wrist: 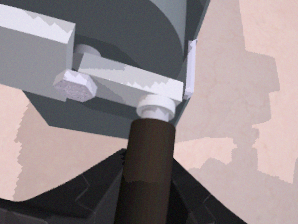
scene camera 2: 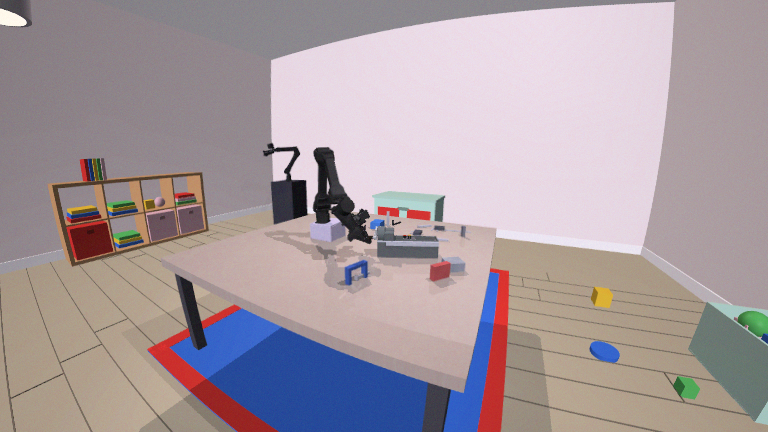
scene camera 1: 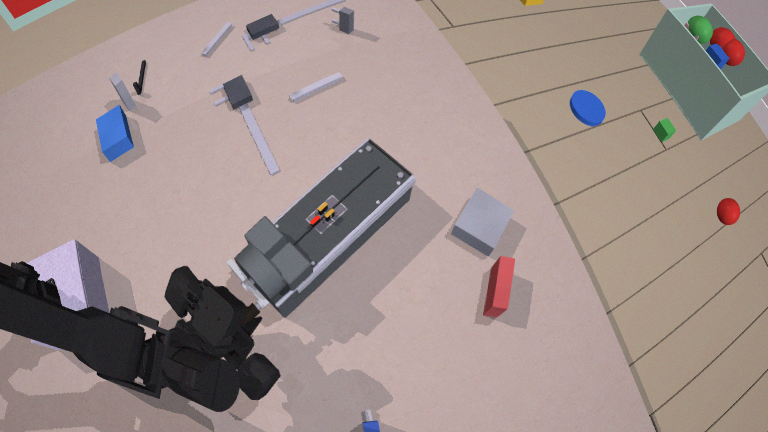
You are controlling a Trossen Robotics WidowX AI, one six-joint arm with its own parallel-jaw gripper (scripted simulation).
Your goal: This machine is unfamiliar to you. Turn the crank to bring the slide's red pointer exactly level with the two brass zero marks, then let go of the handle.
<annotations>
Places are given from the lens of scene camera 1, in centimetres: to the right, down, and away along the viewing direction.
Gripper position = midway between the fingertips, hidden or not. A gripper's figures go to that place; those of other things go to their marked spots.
my gripper (scene camera 1: pixel 256 314): -17, 13, 63
blue block (scene camera 1: pixel 114 133): -50, -15, 75
red block (scene camera 1: pixel 499 287): 16, 10, 66
grey block (scene camera 1: pixel 482 222): 14, 1, 72
The marked spots on the blue block and the red block are 71 cm apart.
</annotations>
